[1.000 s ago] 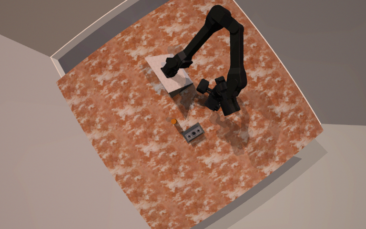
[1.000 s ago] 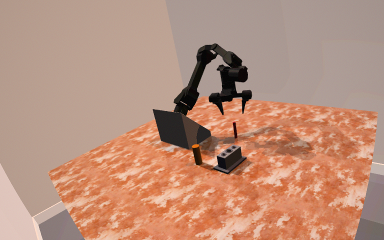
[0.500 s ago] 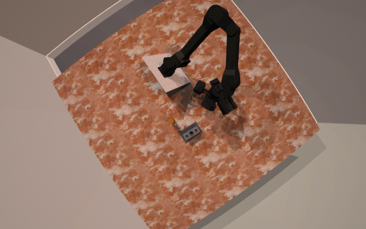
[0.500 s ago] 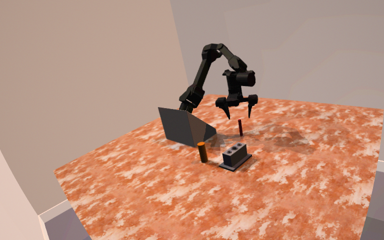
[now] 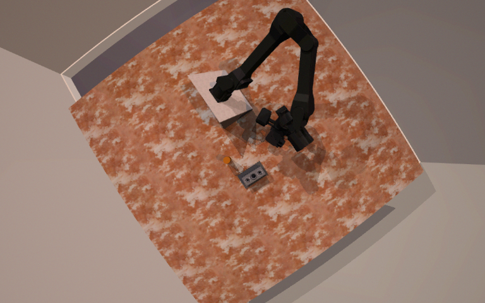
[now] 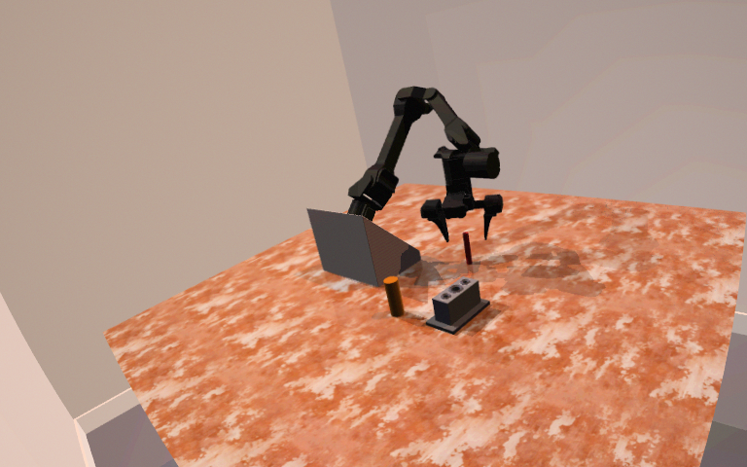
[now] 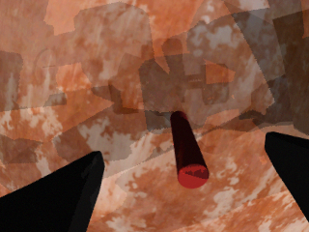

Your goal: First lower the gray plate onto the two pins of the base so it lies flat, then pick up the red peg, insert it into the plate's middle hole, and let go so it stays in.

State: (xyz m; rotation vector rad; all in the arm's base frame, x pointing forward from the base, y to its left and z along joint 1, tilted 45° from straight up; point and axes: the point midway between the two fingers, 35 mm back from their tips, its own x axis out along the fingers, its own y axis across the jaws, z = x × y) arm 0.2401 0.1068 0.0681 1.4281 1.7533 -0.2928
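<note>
Now: gripper tip 20 mm above the red peg. Round my gripper tip: orange cylinder: 250 mm to the right, 20 mm below, 10 mm behind; then gray plate: 190 mm to the right, 110 mm ahead, 20 mm below; then gray base: 190 mm to the right, 110 mm ahead, 50 mm below.
</note>
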